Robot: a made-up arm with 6 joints.
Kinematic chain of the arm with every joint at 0, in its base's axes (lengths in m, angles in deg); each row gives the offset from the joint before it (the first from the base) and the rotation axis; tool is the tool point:
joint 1: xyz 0 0 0.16 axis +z
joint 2: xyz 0 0 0 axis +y
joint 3: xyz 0 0 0.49 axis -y
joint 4: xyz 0 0 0 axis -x
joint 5: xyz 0.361 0 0 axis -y
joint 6: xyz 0 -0.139 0 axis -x
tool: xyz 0 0 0
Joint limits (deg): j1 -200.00..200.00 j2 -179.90..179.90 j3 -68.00..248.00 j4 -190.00..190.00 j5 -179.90..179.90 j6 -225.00..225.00
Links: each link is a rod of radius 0.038 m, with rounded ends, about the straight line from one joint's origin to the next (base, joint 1, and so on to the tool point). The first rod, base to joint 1, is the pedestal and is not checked.
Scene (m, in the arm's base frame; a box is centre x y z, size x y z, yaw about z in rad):
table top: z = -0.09
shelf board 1: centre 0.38 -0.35 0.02 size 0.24 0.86 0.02 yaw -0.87
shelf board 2: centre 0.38 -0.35 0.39 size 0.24 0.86 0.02 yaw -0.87
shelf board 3: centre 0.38 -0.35 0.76 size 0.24 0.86 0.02 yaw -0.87
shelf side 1: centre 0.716 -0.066 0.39 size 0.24 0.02 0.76 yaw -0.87
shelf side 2: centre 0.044 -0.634 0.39 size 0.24 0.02 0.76 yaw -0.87
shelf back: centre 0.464 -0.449 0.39 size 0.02 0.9 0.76 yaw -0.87
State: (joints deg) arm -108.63 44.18 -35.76 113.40 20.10 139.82
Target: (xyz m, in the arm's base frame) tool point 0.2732 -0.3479 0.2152
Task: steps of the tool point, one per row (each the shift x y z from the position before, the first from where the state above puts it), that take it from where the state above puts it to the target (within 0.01 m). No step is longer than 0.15 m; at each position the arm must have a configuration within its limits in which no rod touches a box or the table.
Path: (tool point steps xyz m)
1: -0.0481 0.0785 0.0307
2: -0.0294 0.0906 0.0246
3: -0.0081 0.0982 0.0184
4: 0.0736 -0.1053 -0.0124
5: 0.1125 -0.0720 -0.0158
6: 0.1351 -0.0273 -0.0202
7: 0.0842 0.0471 0.0060
8: 0.0704 0.0623 0.0057

